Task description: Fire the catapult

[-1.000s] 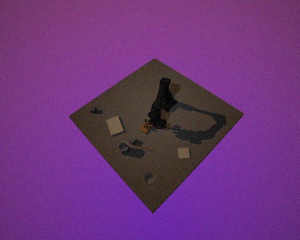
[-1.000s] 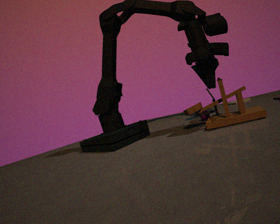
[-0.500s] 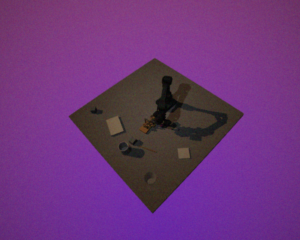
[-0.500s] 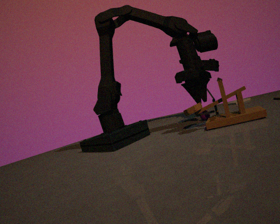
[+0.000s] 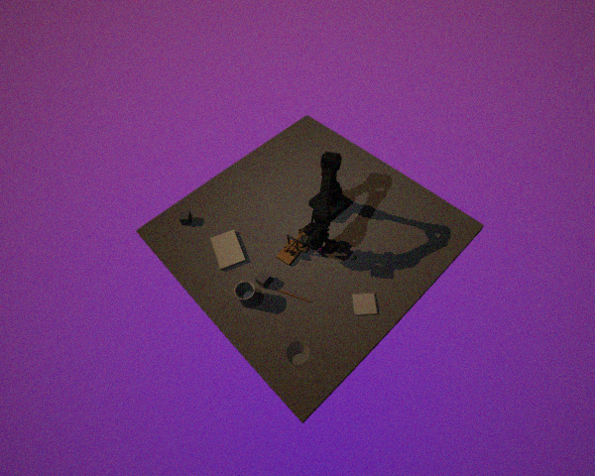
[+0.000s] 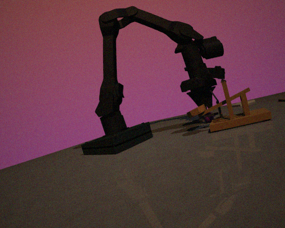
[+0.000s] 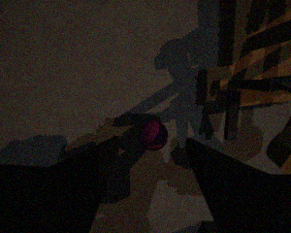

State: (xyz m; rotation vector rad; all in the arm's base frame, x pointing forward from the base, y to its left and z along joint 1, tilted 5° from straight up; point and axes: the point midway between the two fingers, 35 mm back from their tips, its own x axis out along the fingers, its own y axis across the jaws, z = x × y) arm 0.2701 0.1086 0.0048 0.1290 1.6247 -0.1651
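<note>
The ball lies 2 cm below my gripper tip. Also, from my gripper tip: orange wooden catapult (10 cm to the right, 5 cm ahead, 2 cm above); then thin stick (27 cm ahead, 3 cm below, 2 cm to the left); then pale square tile (32 cm to the left, 13 cm ahead, 3 cm below).
</note>
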